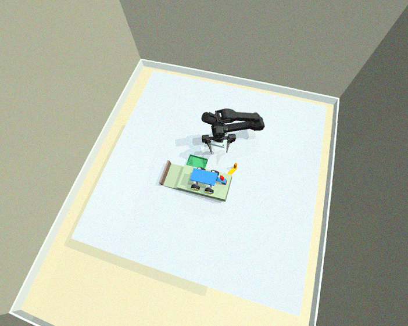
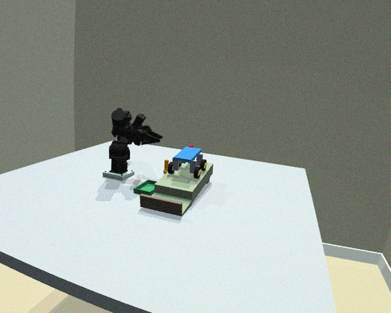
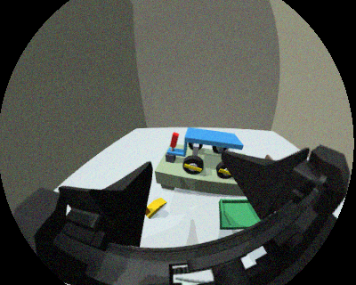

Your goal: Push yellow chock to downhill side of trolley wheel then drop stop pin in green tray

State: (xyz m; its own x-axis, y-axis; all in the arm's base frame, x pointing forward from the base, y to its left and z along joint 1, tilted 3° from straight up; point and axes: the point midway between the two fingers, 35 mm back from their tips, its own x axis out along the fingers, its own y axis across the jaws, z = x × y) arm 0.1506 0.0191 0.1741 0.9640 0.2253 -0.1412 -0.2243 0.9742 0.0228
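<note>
Now: the yellow chock 160 mm below my gripper tip, 90 mm to the left of it and 20 mm ahead of it. The rest, counted from my gripper tip: blue-topped trolley 140 mm ahead, 70 mm below, 50 mm to the right; red-headed stop pin 130 mm ahead, 60 mm below, 40 mm to the left; green ramp 140 mm below, 140 mm ahead, 60 mm to the right.
</note>
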